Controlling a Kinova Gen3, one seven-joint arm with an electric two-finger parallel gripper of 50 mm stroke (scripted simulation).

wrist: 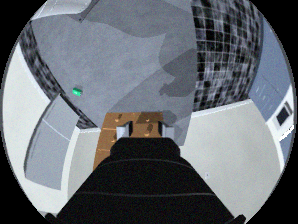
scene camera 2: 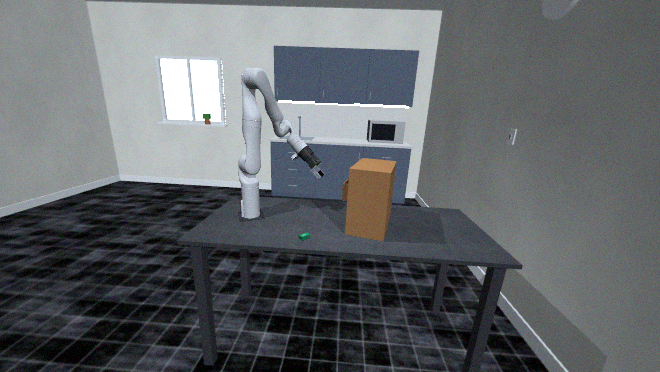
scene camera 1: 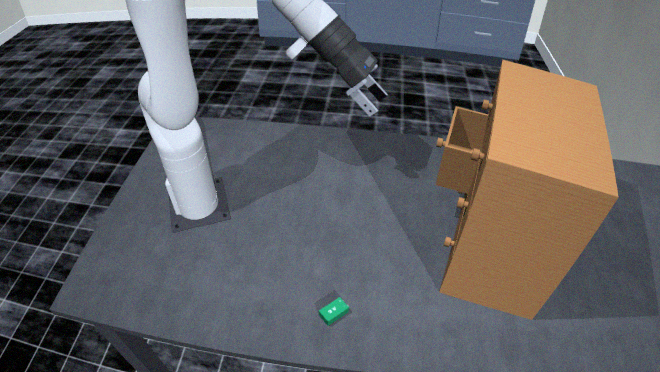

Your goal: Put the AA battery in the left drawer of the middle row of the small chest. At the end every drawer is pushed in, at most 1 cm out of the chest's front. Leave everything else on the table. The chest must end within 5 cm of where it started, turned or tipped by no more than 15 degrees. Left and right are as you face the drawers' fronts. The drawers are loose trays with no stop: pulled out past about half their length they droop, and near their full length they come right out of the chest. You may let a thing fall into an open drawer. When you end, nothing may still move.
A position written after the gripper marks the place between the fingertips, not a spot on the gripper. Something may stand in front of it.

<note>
In view: the gripper [wrist: 145, 126], a wooden chest [scene camera 1: 548, 183] and a drawer [scene camera 1: 457, 170].
The wooden chest is seen too in scene camera 2 [scene camera 2: 371, 181].
</note>
